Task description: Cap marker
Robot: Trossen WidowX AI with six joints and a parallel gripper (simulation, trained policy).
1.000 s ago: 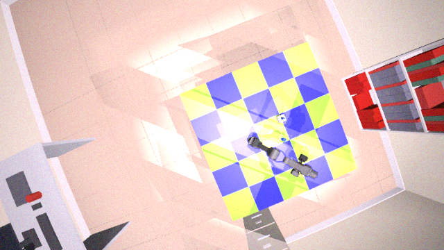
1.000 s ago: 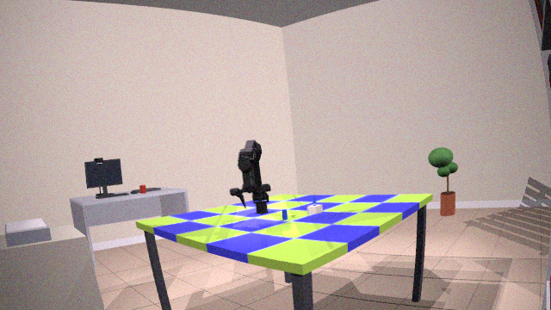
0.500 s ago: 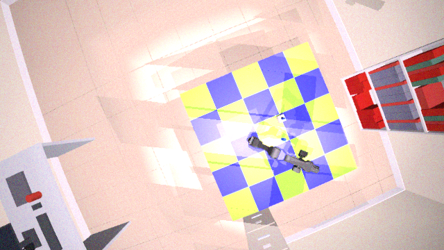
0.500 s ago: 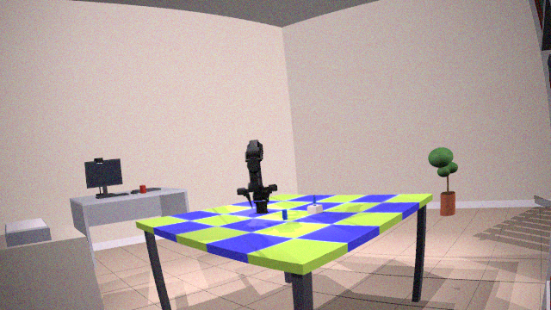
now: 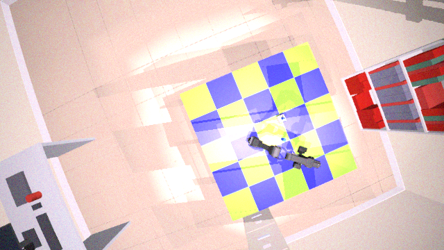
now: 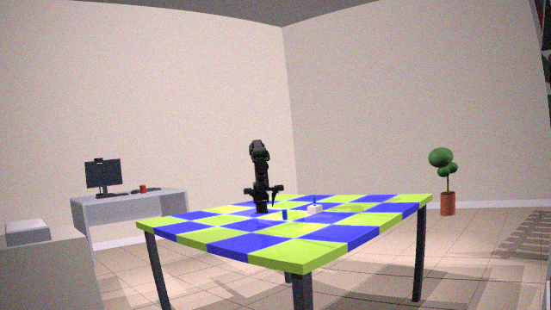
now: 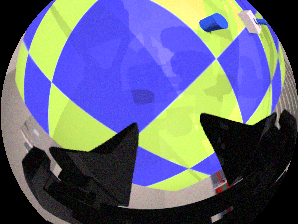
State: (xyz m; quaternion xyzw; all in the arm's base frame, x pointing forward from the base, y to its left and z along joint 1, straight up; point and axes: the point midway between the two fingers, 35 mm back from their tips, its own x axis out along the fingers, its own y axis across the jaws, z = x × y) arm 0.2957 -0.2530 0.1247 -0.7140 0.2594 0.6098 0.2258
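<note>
My gripper tip is now 30 mm past the blue cap, 160 mm to the right of it and 60 mm above it. Also, from my gripper tip: white holder block: 20 mm ahead, 340 mm to the left, 70 mm below.
</note>
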